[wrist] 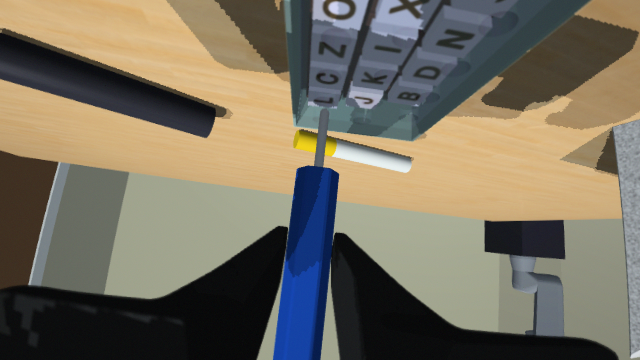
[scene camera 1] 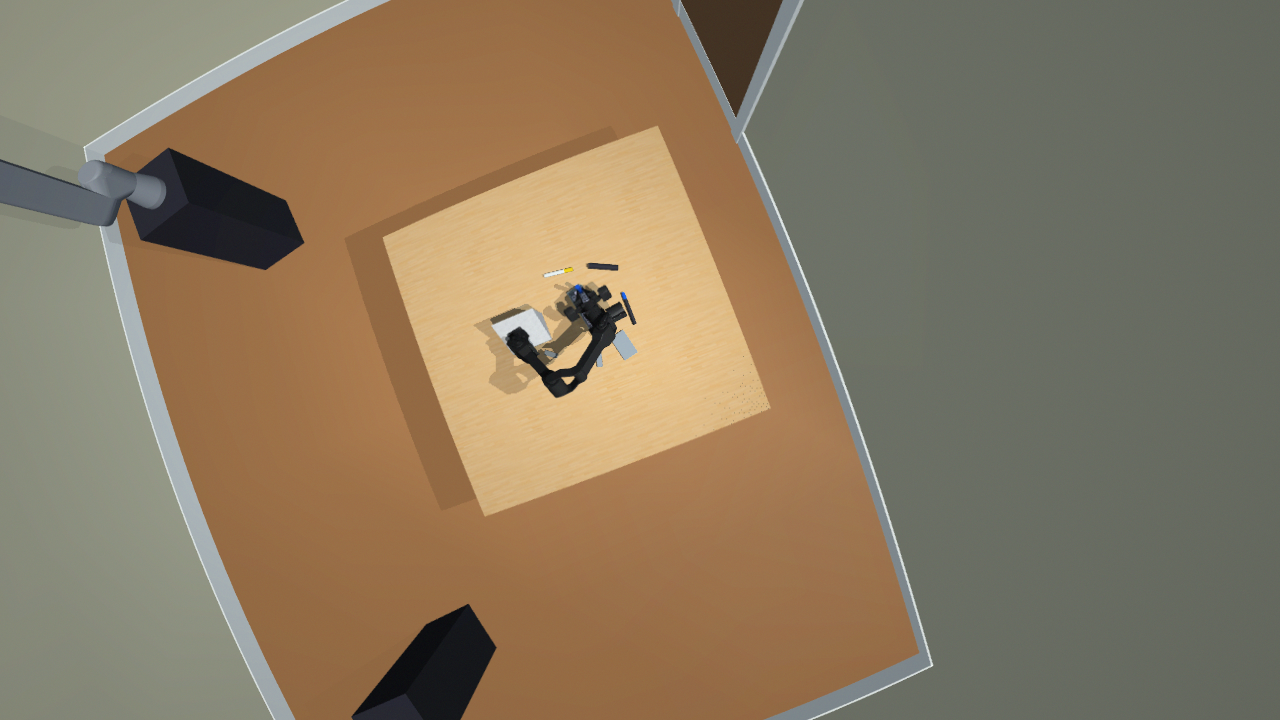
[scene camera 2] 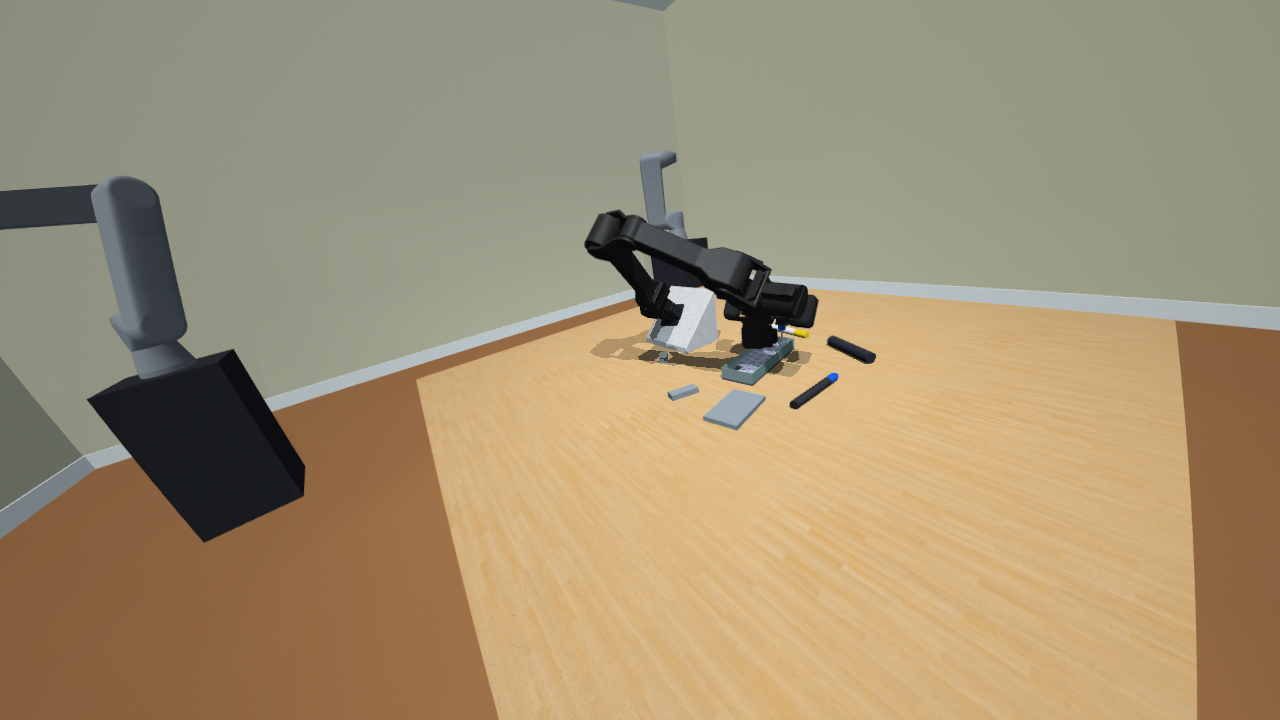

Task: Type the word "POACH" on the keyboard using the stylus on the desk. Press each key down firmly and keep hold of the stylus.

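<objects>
My gripper is visible to me in the wrist view, in scene camera 1 and in scene camera 2 [782,317]. On my gripper, [wrist: 231,305] and [scene camera 1: 589,298] are the same spot.
</objects>
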